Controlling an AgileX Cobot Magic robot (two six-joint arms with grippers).
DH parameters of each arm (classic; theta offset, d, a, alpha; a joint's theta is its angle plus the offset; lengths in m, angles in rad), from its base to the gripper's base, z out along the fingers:
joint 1: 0 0.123 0 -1.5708
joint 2: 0.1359 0 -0.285 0
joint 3: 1.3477 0 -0.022 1.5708
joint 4: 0 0.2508 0 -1.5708
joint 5: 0 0 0.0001 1.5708
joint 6: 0 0.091 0 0
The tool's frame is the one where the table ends.
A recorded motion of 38 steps. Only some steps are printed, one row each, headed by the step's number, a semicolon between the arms.
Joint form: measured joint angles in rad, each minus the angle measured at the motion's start. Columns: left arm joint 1, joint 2, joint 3, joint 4, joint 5, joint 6; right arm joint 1, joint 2, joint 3, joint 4, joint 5, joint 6.
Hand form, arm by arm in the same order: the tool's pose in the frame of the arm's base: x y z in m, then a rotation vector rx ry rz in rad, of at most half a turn. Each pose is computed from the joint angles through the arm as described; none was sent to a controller.
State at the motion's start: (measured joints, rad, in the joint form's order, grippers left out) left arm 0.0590 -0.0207 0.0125 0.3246 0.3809 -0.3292; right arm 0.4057 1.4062 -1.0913 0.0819 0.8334 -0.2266
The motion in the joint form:
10: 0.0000 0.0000 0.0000 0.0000 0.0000 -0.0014; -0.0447 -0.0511 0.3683 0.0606 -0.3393 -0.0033
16: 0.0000 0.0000 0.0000 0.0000 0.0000 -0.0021; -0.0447 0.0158 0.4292 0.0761 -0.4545 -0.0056
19: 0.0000 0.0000 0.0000 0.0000 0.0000 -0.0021; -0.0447 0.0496 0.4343 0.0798 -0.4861 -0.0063
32: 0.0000 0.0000 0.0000 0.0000 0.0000 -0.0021; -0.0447 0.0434 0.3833 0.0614 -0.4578 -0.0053
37: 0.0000 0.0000 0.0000 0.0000 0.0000 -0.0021; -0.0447 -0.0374 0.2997 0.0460 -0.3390 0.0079
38: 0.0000 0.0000 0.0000 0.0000 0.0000 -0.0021; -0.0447 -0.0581 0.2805 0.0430 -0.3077 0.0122
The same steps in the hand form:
10: 0.0508 0.0138 0.1776 -0.1630 1.8310 0.1311; 0.2312 0.0939 0.2178 -0.6259 2.5368 0.1792
16: 0.0508 0.0138 0.1776 -0.1636 1.8309 0.1306; 0.2334 0.0938 0.1902 -0.6010 2.5561 0.1724
19: 0.0508 0.0138 0.1776 -0.1636 1.8309 0.1306; 0.2368 0.0948 0.1817 -0.5954 2.5650 0.1686
32: 0.0508 0.0138 0.1776 -0.1636 1.8309 0.1306; 0.2449 0.0976 0.1950 -0.6115 2.5312 0.1628
37: 0.0508 0.0138 0.1776 -0.1636 1.8309 0.1306; 0.2443 0.0981 0.2332 -0.6149 2.4837 0.1757
38: 0.0508 0.0138 0.1776 -0.1636 1.8309 0.1306; 0.2429 0.0978 0.2425 -0.6143 2.4751 0.1791

